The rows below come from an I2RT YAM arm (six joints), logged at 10 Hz.
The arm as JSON. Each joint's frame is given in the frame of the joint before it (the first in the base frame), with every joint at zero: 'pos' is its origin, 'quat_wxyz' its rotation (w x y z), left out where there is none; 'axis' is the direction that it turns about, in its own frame. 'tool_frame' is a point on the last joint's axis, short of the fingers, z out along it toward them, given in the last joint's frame.
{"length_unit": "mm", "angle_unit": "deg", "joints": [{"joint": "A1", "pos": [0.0, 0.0, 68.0], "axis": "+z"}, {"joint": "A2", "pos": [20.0, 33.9, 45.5], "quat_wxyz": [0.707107, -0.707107, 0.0, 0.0], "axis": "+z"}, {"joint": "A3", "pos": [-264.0, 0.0, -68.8], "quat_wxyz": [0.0, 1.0, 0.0, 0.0], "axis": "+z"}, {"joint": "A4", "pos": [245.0, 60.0, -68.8], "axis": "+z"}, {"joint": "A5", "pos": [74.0, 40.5, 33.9], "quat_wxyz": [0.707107, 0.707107, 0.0, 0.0], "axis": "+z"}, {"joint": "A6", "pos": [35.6, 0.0, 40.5], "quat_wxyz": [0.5, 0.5, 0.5, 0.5], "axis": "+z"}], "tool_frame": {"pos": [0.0, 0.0, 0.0], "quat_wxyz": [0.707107, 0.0, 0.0, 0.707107]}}
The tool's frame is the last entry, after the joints.
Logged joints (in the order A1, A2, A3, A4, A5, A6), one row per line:
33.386, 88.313, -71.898, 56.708, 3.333, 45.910
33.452, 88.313, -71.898, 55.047, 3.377, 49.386
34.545, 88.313, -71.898, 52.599, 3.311, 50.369
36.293, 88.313, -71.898, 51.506, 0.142, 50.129
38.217, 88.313, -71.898, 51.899, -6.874, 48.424
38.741, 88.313, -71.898, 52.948, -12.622, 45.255
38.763, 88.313, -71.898, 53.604, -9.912, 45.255
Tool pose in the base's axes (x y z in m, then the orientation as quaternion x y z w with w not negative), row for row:
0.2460, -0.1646, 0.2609, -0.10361, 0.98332, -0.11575, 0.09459
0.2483, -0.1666, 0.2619, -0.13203, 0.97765, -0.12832, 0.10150
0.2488, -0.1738, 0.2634, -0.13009, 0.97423, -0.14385, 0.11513
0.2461, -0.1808, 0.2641, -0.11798, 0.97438, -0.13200, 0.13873
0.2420, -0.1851, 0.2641, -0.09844, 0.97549, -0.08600, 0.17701
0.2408, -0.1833, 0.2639, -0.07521, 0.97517, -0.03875, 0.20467
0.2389, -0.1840, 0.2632, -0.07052, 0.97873, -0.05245, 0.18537
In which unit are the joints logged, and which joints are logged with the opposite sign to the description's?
The joints are logged in degrees. Opposite sign: A1, A3, A4, A6.
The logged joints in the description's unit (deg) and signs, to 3 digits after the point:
-33.386, 88.313, 71.898, -56.708, 3.333, -45.910
-33.452, 88.313, 71.898, -55.047, 3.377, -49.386
-34.545, 88.313, 71.898, -52.599, 3.311, -50.369
-36.293, 88.313, 71.898, -51.506, 0.142, -50.129
-38.217, 88.313, 71.898, -51.899, -6.874, -48.424
-38.741, 88.313, 71.898, -52.948, -12.622, -45.255
-38.763, 88.313, 71.898, -53.604, -9.912, -45.255

